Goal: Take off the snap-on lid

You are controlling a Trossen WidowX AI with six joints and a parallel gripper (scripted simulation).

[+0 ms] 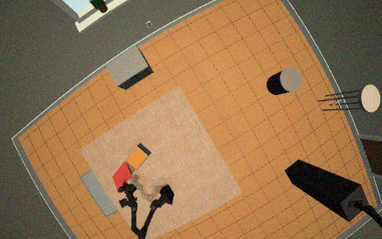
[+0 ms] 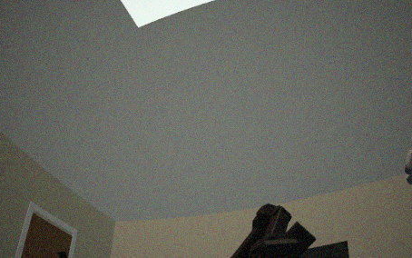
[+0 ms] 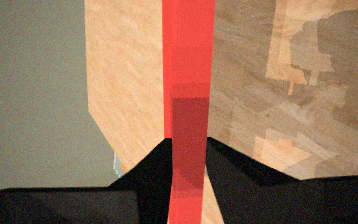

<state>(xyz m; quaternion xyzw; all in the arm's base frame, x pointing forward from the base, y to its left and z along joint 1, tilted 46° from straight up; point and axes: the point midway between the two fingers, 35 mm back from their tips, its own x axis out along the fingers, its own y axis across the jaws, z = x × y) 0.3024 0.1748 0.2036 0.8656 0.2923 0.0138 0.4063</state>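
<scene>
My gripper tip is 70 mm short of the red lid, 20 mm to the right of it and 50 mm above it. From my gripper tip the other things lie so: blue box 130 mm ahead, 250 mm to the right, 50 mm below.
</scene>
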